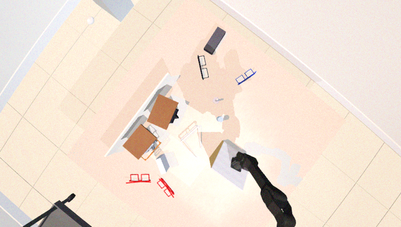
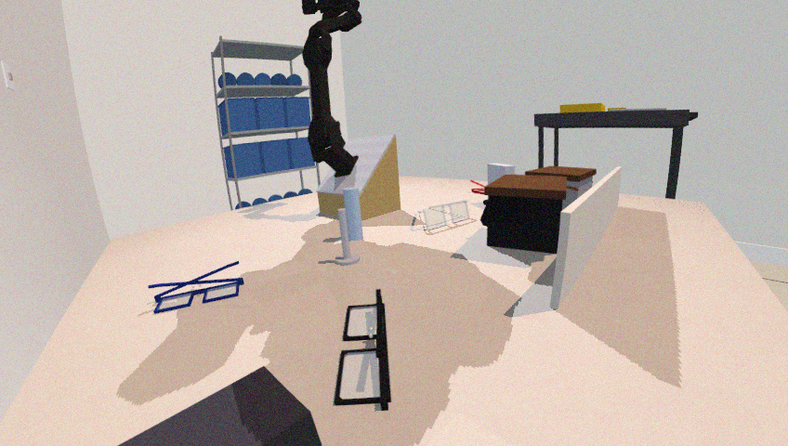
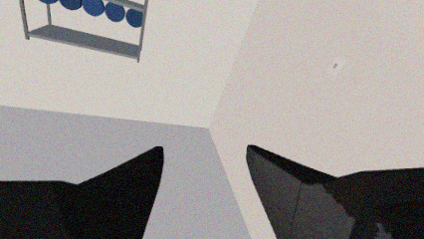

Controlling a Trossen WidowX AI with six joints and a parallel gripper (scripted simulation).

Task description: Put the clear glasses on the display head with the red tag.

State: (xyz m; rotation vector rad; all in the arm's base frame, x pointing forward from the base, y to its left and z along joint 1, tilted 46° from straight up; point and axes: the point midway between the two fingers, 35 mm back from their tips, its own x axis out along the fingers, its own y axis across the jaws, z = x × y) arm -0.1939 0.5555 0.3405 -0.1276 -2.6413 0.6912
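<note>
Now: the clear glasses 58 cm ahead of my gripper tip, 11 cm to the right of it and 72 cm below it. Round my gripper tip: light blue post 50 cm ahead, 32 cm to the right, 69 cm below; small white box 66 cm ahead, 8 cm to the left, 68 cm below; white peg stand 57 cm ahead, 41 cm to the right, 72 cm below.
</note>
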